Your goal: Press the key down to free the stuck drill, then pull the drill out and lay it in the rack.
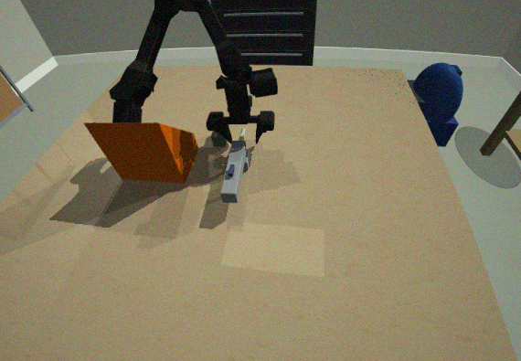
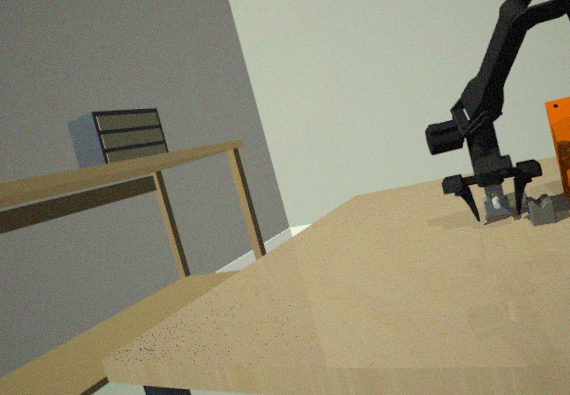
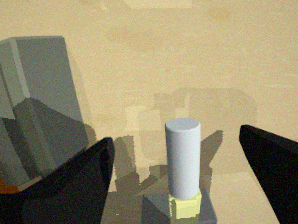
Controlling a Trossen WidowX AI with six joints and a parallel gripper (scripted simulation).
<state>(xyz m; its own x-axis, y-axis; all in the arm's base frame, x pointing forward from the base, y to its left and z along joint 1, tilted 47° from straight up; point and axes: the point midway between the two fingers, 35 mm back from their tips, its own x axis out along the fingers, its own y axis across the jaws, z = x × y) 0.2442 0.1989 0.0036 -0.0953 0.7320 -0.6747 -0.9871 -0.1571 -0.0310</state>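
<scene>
The drill is 4 cm to the right of my gripper tip and 4 cm above it. From my gripper tip the other things lie so: dark blue key 2 cm ahead, 17 cm to the right, 4 cm above; rack 8 cm behind, 2 cm to the left, 1 cm above; long light grey block 2 cm ahead, 14 cm to the right, 3 cm above.
</scene>
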